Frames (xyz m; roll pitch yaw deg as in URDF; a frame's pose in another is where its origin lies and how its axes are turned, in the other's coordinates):
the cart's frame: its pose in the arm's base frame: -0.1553 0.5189 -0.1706 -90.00 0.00 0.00
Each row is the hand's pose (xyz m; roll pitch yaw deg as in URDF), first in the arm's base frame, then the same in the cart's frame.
Working: the arm's base frame: its pose in the cart's frame: 0.1553 -0.1706 -0.5189 90.00 0.00 0.00

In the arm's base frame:
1: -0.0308 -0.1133 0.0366 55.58 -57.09 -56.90
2: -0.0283 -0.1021 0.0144 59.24 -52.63 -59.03
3: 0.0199 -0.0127 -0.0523 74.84 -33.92 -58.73
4: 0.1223 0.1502 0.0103 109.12 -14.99 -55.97
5: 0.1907 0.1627 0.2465 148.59 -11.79 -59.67
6: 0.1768 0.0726 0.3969 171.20 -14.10 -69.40
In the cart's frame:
1: 0.1245 -0.2072 -0.6322 93.41 27.07 -70.54
2: 0.1270 -0.1850 -0.6210 96.30 31.36 -68.54
3: 0.1752 -0.1183 -0.5316 122.26 45.18 -52.34
4: 0.2776 -0.1809 -0.3687 178.16 53.18 -25.57
5: 0.3460 -0.4171 -0.3562 -140.66 57.66 -22.46
6: 0.3321 -0.5675 -0.4463 -131.75 65.21 -35.52

